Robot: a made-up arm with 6 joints. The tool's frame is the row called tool. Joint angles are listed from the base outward.
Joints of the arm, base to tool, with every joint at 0 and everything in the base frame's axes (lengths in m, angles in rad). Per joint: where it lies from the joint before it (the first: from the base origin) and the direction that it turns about. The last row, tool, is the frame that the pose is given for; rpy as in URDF.
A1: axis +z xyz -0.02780 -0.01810 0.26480
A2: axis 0.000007 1 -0.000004 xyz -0.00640 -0.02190 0.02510
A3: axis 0.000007 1 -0.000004 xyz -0.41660 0.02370 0.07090
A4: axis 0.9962 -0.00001 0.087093 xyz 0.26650 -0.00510 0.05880
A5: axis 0.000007 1 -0.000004 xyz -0.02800 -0.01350 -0.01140
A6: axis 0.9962 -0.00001 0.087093 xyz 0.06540 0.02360 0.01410
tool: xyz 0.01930 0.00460 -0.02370 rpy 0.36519 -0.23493 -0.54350
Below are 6 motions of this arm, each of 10 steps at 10 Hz.
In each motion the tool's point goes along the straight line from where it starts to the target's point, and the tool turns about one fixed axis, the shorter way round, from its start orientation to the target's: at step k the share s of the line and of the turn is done. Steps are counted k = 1, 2, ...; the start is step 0. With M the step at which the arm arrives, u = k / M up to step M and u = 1 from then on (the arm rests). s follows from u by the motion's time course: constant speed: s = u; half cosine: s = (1 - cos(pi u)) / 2; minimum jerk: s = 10 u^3 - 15 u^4 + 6 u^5.
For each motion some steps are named. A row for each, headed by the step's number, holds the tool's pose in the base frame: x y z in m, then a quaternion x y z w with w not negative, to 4 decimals.
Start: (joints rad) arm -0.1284 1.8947 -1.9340 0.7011 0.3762 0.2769
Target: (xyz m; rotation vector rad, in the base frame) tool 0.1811 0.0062 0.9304 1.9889 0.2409 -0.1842
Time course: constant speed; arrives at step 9
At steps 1, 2, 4, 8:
1: 0.4450 -0.0309 0.7347 0.5761 0.1068 -0.2543 0.7694
2: 0.4120 -0.0263 0.7592 0.6143 0.1070 -0.2338 0.7460
4: 0.3460 -0.0170 0.8081 0.6861 0.1066 -0.1911 0.6939
8: 0.2141 0.0016 0.9059 0.8090 0.1027 -0.1007 0.5699

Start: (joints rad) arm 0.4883 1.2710 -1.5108 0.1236 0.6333 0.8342
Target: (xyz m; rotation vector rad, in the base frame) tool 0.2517 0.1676 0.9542 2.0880 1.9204 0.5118
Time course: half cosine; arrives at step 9
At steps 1, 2, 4, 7, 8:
1: 0.1658 0.1255 0.7906 0.4684 0.2814 -0.1159 0.8294
2: 0.1735 0.1293 0.8053 0.5116 0.3310 -0.0901 0.7878
4: 0.1997 0.1421 0.8552 0.6313 0.4815 0.0016 0.6080
7: 0.2413 0.1625 0.9345 0.7182 0.6398 0.1440 0.2327
8: 0.2490 0.1663 0.9491 0.7191 0.6560 0.1680 0.1560

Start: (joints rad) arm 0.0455 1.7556 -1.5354 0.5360 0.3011 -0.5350
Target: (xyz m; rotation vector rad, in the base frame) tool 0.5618 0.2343 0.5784 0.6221 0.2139 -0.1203
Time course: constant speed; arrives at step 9
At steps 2, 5, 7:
2: 0.4545 0.0716 0.6251 0.1415 0.0887 -0.1488 0.9747
5: 0.5005 0.1413 0.6051 0.2127 0.0961 -0.1108 0.9661
7: 0.5311 0.1878 0.5918 0.2594 0.1007 -0.0850 0.9567

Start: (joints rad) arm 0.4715 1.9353 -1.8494 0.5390 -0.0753 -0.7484
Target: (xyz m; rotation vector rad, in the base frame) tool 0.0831 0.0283 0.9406 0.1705 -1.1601 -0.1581
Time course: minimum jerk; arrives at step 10
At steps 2, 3, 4, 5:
2: 0.4264 0.2146 0.6895 0.0773 -0.1857 -0.0254 0.9792
3: 0.3881 0.1938 0.7175 0.0783 -0.2286 -0.0312 0.9699
4: 0.3318 0.1633 0.7587 0.0794 -0.2906 -0.0397 0.9527
5: 0.2653 0.1272 0.8073 0.0803 -0.3624 -0.0494 0.9272

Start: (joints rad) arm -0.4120 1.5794 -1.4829 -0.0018 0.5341 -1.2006
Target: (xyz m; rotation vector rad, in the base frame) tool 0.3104 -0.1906 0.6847 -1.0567 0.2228 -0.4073
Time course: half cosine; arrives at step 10
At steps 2, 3, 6, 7, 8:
2: 0.3130 -0.1844 0.6828 -0.4467 0.0956 -0.1990 0.8670
3: 0.3127 -0.1852 0.6830 -0.4533 0.0968 -0.1982 0.8636
6: 0.3114 -0.1882 0.6840 -0.4796 0.1017 -0.1951 0.8495
7: 0.3110 -0.1892 0.6843 -0.4876 0.1031 -0.1941 0.8449
8: 0.3107 -0.1899 0.6845 -0.4940 0.1043 -0.1932 0.8413

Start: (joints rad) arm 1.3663 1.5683 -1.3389 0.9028 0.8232 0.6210
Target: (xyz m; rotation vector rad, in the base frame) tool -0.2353 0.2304 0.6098 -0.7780 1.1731 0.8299
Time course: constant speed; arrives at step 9
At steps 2, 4, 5, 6, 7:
2: -0.0749 0.3181 0.6609 0.0229 0.7266 0.2030 0.6560
4: -0.1207 0.2931 0.6463 -0.0858 0.6826 0.2568 0.6788
5: -0.1436 0.2805 0.6390 -0.1397 0.6562 0.2821 0.6858
6: -0.1665 0.2680 0.6317 -0.1931 0.6269 0.3062 0.6899
7: -0.1895 0.2555 0.6244 -0.2455 0.5949 0.3290 0.6910

